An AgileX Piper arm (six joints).
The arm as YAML. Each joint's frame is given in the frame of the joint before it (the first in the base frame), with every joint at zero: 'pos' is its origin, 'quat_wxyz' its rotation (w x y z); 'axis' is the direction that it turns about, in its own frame. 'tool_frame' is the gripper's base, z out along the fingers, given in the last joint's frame.
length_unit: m
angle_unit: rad
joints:
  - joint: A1
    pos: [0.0, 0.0, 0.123]
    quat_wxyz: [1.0, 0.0, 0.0, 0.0]
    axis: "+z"
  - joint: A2
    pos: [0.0, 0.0, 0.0]
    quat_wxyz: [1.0, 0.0, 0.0, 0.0]
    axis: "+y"
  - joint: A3
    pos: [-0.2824, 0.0, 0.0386]
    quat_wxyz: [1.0, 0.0, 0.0, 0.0]
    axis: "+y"
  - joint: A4
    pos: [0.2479, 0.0, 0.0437]
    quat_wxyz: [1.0, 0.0, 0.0, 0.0]
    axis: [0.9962, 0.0, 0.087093]
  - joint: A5
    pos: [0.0, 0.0, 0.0]
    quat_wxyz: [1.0, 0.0, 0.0, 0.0]
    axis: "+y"
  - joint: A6
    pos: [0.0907, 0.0, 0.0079]
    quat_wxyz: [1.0, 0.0, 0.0, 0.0]
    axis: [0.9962, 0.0, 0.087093]
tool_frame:
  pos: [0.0, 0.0, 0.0]
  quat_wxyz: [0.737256, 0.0, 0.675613, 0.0]
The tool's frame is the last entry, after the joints.
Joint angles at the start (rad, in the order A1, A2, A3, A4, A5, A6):
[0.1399, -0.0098, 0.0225, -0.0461, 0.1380, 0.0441]
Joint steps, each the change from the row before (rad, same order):
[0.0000, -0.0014, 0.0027, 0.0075, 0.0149, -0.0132]
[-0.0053, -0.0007, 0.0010, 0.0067, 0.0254, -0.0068]
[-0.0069, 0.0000, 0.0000, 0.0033, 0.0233, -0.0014]
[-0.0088, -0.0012, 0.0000, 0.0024, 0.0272, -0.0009]
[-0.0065, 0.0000, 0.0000, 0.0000, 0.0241, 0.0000]
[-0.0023, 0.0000, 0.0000, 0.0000, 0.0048, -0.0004]
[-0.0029, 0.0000, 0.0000, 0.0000, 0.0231, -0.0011]
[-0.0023, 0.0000, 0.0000, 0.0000, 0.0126, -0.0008]
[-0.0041, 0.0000, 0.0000, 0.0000, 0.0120, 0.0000]
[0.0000, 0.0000, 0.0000, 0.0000, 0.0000, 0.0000]
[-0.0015, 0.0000, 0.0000, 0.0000, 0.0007, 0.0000]
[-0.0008, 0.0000, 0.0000, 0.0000, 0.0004, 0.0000]
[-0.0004, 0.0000, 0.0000, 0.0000, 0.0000, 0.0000]
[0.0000, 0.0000, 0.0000, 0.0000, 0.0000, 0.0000]
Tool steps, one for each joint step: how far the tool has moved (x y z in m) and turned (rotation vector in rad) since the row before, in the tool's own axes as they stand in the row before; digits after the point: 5 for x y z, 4 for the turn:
[0.00220, 0.00005, 0.00004, -0.0005, 0.0162, -0.0058]
[0.00262, -0.00026, -0.00002, 0.0049, 0.0258, 0.0003]
[0.00213, -0.00038, -0.00003, 0.0068, 0.0234, 0.0026]
[0.00242, -0.00050, -0.00012, 0.0088, 0.0261, 0.0027]
[0.00220, -0.00041, -0.00003, 0.0069, 0.0241, 0.0011]
[0.00044, -0.00014, 0.00000, 0.0024, 0.0048, 0.0000]
[0.00210, -0.00020, -0.00003, 0.0033, 0.0231, -0.0005]
[0.00115, -0.00015, -0.00001, 0.0025, 0.0126, -0.0003]
[0.00109, -0.00024, -0.00001, 0.0042, 0.0120, 0.0009]
[0.00000, 0.00000, 0.00000, 0.0000, 0.0000, 0.0000]
[0.00006, -0.00008, 0.00000, 0.0015, 0.0007, 0.0003]
[0.00004, -0.00004, 0.00000, 0.0008, 0.0004, 0.0002]
[0.00000, -0.00002, 0.00000, 0.0004, 0.0000, 0.0001]
[0.00000, 0.00000, 0.00000, 0.0000, 0.0000, 0.0000]

